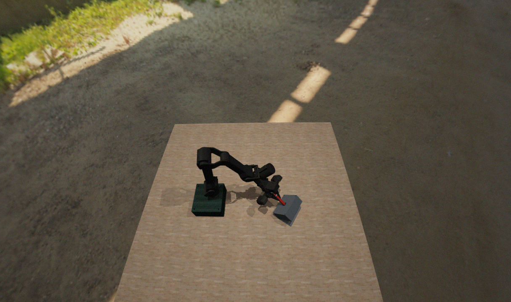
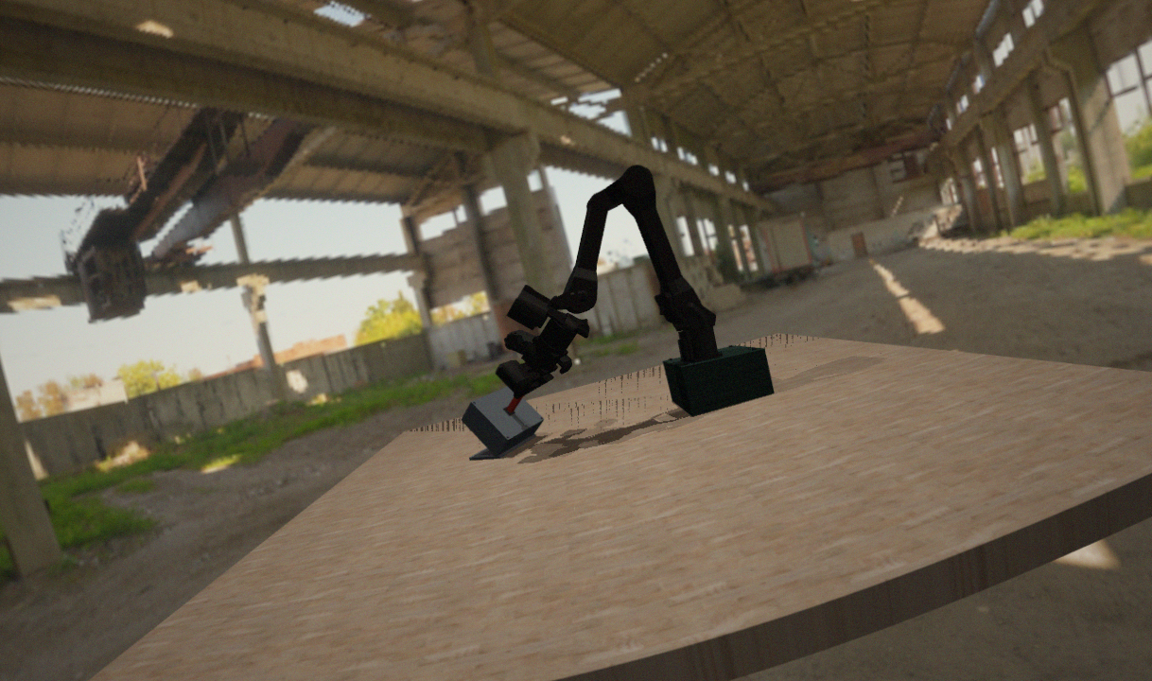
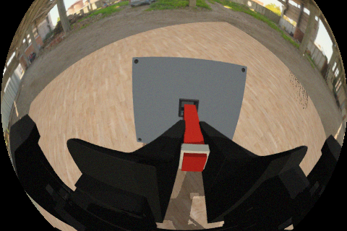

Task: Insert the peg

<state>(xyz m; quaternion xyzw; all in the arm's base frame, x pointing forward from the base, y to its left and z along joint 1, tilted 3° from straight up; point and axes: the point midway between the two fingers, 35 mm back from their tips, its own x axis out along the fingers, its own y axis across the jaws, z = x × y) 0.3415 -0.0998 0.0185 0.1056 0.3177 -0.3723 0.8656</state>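
Right now the grey sloped panel is 40 mm to the right of my gripper tip, 40 mm below it and 40 mm ahead of it. Also, from my gripper tip: red peg 10 mm to the left, 10 mm behind, 10 mm above.
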